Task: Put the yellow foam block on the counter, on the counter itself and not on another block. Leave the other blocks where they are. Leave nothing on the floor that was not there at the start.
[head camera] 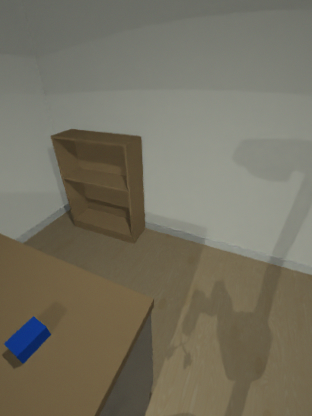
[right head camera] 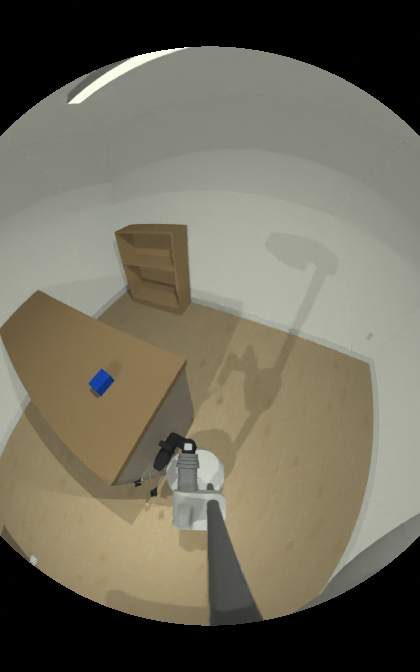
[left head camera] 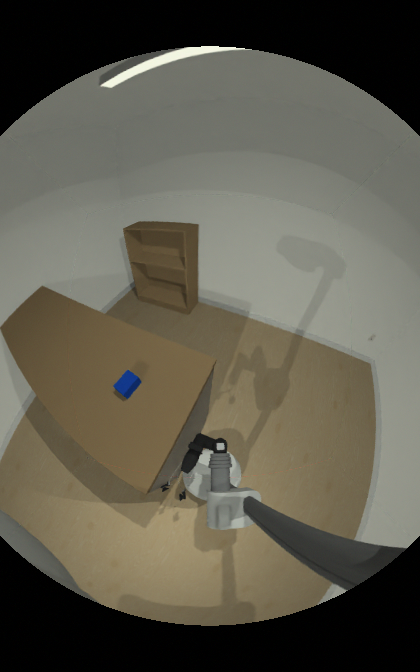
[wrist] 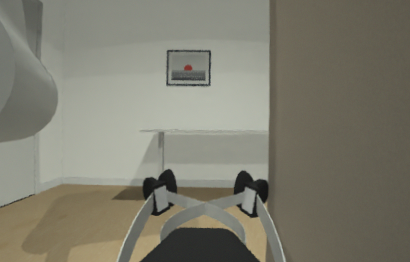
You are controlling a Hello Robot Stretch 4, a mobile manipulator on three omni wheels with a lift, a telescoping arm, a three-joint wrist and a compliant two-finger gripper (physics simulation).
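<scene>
The yellow foam block does not show in any view. A blue block lies on the brown top of the counter, in from its near end. My gripper is open and empty, its two fingertips apart. It is beside the counter's end, close to the corner in both side head views. In the wrist view the counter's grey side panel fills the right, close to the right fingertip.
A brown bookshelf stands against the far wall beyond the counter. In the wrist view a light table stands at the wall under a framed picture, partly hidden by the counter panel. A door shows at the left.
</scene>
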